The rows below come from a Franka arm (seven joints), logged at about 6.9 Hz.
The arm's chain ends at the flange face. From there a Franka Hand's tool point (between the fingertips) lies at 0.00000 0.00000 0.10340 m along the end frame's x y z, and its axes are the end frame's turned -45 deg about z.
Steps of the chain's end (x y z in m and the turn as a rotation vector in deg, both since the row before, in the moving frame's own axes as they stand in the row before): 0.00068, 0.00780, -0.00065, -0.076, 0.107, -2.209; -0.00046, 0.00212, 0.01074, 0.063, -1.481, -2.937; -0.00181, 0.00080, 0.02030, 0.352, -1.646, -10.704; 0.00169, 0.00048, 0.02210, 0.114, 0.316, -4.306; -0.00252, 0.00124, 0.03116, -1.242, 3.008, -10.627; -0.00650, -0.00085, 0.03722, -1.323, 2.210, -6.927; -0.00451, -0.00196, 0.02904, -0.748, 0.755, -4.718; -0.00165, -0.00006, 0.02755, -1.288, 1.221, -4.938
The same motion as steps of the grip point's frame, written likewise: -0.00499, 0.00623, -0.00065, -0.129, 0.022, -2.209; -0.00368, -0.00075, 0.01071, 1.092, -1.003, -2.937; -0.00372, -0.00309, 0.02026, 1.413, -0.915, -10.704; 0.00141, 0.00177, 0.02210, -0.143, 0.304, -4.306; 0.00008, 0.00428, 0.03099, -3.005, 1.249, -10.627; -0.00259, -0.00077, 0.03712, -2.498, 0.627, -6.927; -0.00172, -0.00266, 0.02902, -1.063, 0.005, -4.718; -0.00107, 0.00199, 0.02750, -1.774, -0.047, -4.938
